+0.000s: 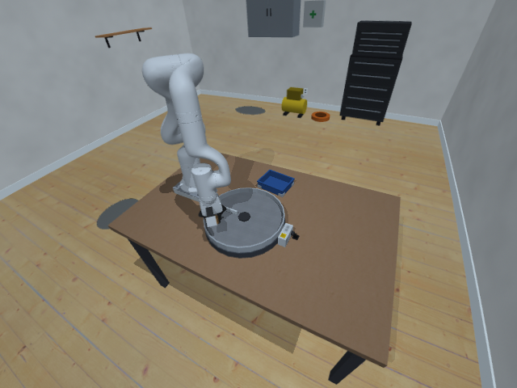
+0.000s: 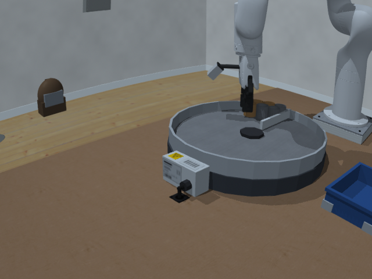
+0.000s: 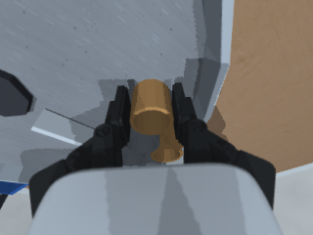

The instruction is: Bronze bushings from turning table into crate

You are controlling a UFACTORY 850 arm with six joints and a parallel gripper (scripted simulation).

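Right now my hand is 44 cm to the right of the blue crate, 22 cm short of it and 7 cm above it. Also, from my hand: grey turning table: 13 cm ahead, 8 cm to the left, 4 cm below.
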